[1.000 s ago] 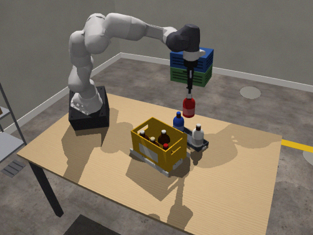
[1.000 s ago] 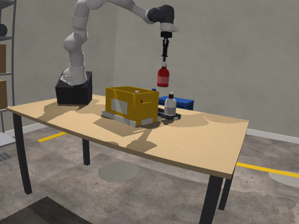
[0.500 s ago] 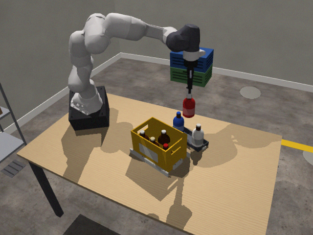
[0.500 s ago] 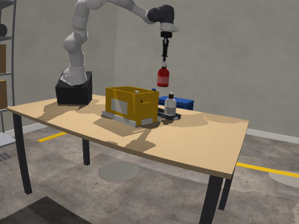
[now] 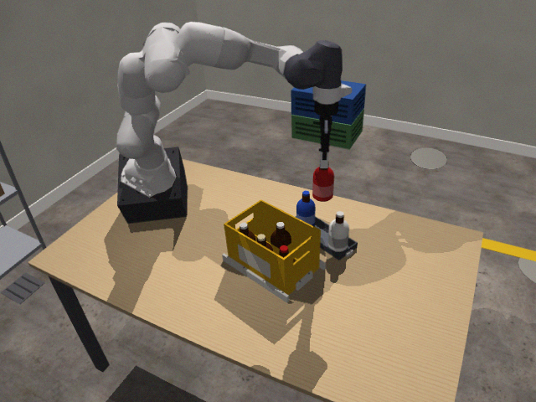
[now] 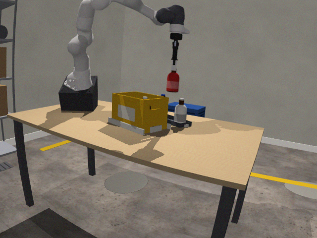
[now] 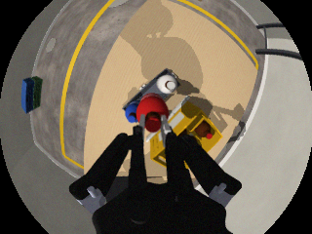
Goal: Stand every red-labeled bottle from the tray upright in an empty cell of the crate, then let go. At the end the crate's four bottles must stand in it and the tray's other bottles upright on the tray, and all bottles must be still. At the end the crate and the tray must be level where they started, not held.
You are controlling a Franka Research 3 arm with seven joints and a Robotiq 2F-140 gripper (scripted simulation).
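The red-labeled bottle is 8 cm below my hand. Also, from my hand: blue-labeled bottle (27 cm below, 7 cm behind, 5 cm to the left); white-labeled bottle (27 cm below, 7 cm ahead, 5 cm to the right); yellow crate (27 cm below, 19 cm to the right, 14 cm behind).
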